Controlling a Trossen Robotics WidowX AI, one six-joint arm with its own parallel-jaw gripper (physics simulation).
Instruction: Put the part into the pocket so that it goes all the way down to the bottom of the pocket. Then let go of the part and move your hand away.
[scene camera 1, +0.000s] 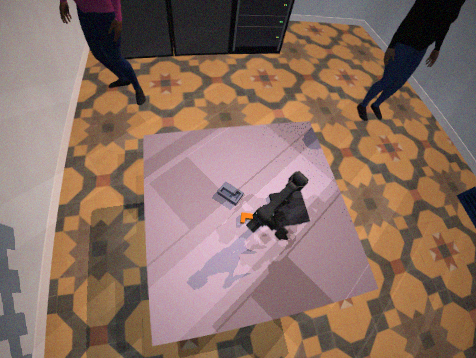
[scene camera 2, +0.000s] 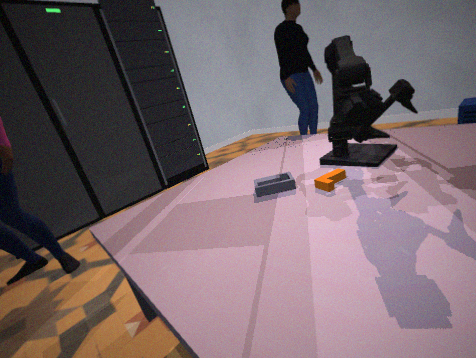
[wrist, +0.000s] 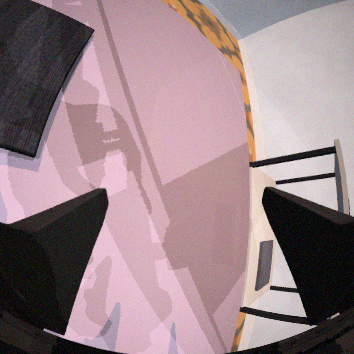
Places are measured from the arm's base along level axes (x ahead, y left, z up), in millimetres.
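Where they show: gripper, fingertip midpoint: (scene camera 2: 402, 125) (wrist: 186, 195); arm's base at its link origin: (scene camera 2: 340, 153).
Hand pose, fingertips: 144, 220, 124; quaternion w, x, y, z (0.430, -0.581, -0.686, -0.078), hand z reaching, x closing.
Note:
Each offset is from my fingertips to the top centre of the thing, as dx, dy, dz. Level surfaces: height alone.
The part, an orange L-shaped block @(+98, -181, -118) (scene camera 1: 246, 217) (scene camera 2: 324, 184), lies flat on the pink table between the pocket block and the arm's base. The pocket, a recess in a small grey block @(+148, -379, -112) (scene camera 1: 235, 198) (scene camera 2: 275, 188), lies to the left of the part in scene camera 2 and shows no orange in it. My gripper (scene camera 2: 401, 124) (wrist: 186, 195) is open and empty, with its two black fingers wide apart. It is raised above the table, to the right of the part in scene camera 2. The part and the pocket block do not show in the wrist view.
The arm's dark base plate (scene camera 1: 301, 210) (scene camera 2: 360, 156) (wrist: 37, 80) stands on the pink table @(dz -148) (scene camera 1: 175, 300) (scene camera 2: 200, 295) (wrist: 200, 110). Shadows of the arm fall across the table. Black cabinets (scene camera 1: 202, 30) (scene camera 2: 55, 100) and two people stand beyond the table on the patterned floor.

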